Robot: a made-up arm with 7 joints.
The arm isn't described. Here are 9 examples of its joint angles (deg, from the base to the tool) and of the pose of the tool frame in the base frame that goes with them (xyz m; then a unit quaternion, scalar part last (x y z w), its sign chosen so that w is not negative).
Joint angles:
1: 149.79 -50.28 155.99 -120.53 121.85 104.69 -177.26
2: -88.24 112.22 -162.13 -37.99 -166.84 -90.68 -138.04
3: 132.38 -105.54 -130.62 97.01 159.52 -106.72 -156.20
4: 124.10 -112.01 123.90 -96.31 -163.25 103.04 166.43
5: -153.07 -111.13 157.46 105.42 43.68 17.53 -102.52
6: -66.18 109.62 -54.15 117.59 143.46 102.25 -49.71
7: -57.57 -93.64 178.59 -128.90 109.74 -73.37 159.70
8: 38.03 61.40 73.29 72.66 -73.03 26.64 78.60
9: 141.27 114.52 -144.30 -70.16 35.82 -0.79 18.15
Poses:
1: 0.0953 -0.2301 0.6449 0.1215 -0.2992 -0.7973 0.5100
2: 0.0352 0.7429 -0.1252 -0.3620 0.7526 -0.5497 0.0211
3: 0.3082 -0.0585 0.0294 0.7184 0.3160 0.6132 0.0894
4: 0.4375 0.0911 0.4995 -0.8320 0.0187 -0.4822 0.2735
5: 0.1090 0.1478 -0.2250 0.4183 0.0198 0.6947 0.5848
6: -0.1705 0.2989 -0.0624 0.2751 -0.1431 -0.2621 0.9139
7: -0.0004 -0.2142 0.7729 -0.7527 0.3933 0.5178 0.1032
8: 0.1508 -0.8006 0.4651 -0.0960 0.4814 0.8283 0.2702
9: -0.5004 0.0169 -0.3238 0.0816 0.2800 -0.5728 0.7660
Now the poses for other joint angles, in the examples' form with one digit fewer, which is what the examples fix.
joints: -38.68 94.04 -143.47 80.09 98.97 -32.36 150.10
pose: 0.254 0.564 0.822 0.953 -0.294 -0.005 0.077
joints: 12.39 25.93 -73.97 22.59 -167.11 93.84 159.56
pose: 0.385 -0.052 1.171 -0.752 -0.420 -0.442 0.249
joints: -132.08 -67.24 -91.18 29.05 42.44 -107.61 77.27
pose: 0.466 -0.661 0.617 0.086 -0.467 0.146 0.868
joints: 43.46 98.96 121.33 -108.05 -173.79 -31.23 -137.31
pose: 0.539 0.169 0.042 0.329 -0.385 -0.058 0.860
